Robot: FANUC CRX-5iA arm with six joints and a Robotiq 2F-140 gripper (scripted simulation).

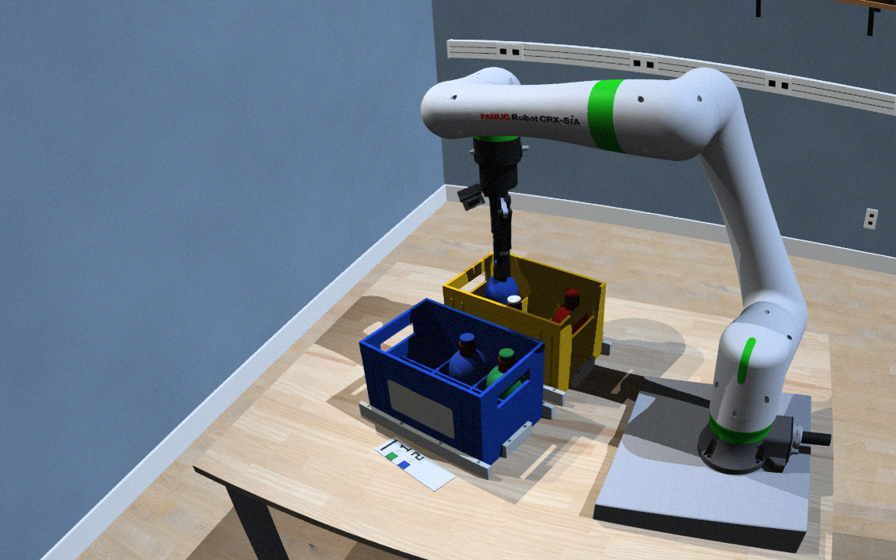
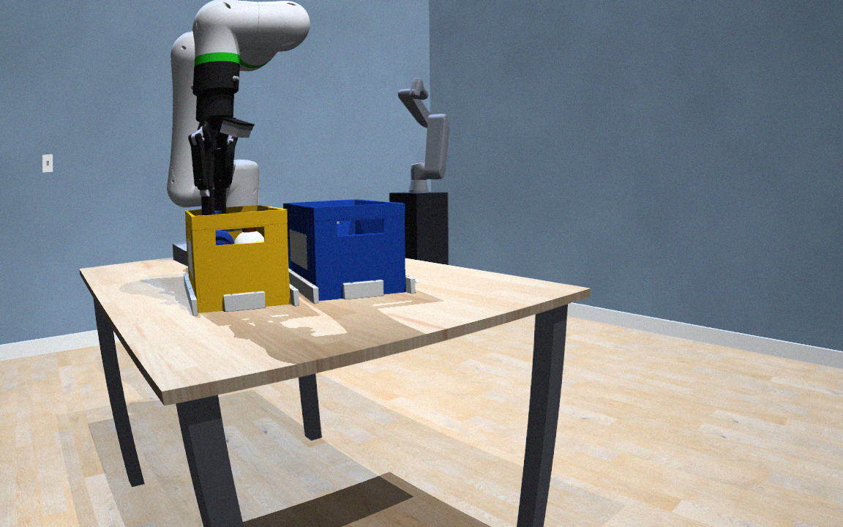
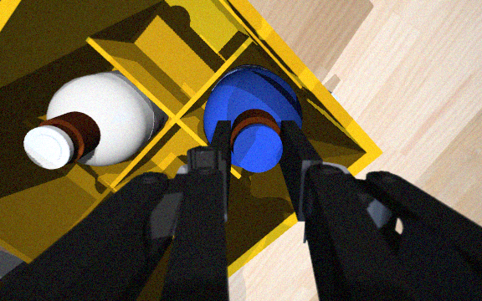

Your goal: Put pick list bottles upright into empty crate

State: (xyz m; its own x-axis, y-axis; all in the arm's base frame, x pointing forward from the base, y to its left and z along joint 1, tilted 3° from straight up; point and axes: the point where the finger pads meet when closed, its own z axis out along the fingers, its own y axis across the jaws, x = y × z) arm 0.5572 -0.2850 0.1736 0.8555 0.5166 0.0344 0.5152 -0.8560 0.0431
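Right now my hand is 70 mm past the yellow crate, 60 mm to the right of it and 100 mm above it. Also, from my hand: blue crate 20 mm behind, 300 mm to the left, 100 mm below; then red-label bottle 170 mm behind, 40 mm to the left, 100 mm below; then white-label bottle 60 mm behind, 100 mm to the left, 100 mm below.
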